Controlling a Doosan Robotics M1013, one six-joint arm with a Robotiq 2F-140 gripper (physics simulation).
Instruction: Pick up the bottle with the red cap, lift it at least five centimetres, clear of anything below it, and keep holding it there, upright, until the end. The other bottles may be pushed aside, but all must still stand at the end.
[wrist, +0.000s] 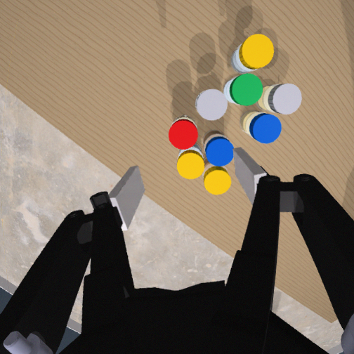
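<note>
The bottle with the red cap stands upright near the table's edge, seen from above in the wrist view, at the left of the group of bottles. A yellow-capped bottle stands close beside it, and a blue-capped bottle is to its right. My gripper is partly open and empty. Its fingertips are spread below the red cap in the view, one to the left and one to the right, and appear to be above the bottles. Most of the red-capped bottle's body is hidden under its cap.
Other bottles stand near: a second yellow cap, a white cap, a green cap, another blue cap, another white cap and a far yellow cap. The wooden table ends in a diagonal edge, with stone-like floor beyond.
</note>
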